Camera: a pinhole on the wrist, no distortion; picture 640 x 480 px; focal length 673.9 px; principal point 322.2 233.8 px. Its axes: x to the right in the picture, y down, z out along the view. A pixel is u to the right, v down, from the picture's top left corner.
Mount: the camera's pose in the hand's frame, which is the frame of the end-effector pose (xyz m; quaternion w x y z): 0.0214 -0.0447 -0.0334 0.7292 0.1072 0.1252 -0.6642
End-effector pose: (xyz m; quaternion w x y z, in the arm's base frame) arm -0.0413 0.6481 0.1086 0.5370 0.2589 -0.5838 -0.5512
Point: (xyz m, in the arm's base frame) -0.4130 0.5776 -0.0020
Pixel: 460 397
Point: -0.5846 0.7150 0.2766
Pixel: 29 399
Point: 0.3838 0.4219 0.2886
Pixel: behind the camera
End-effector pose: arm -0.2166 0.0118 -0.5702 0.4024 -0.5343 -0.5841 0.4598
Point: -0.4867 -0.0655 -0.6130
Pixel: 32 69
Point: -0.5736 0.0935 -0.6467
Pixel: 53 416
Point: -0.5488 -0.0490 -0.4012
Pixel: 479 99
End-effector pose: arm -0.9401 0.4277 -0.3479 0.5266 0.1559 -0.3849 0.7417
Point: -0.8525 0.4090 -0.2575
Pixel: 533 119
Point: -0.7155 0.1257 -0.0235
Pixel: 437 51
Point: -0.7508 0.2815 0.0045
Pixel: 533 241
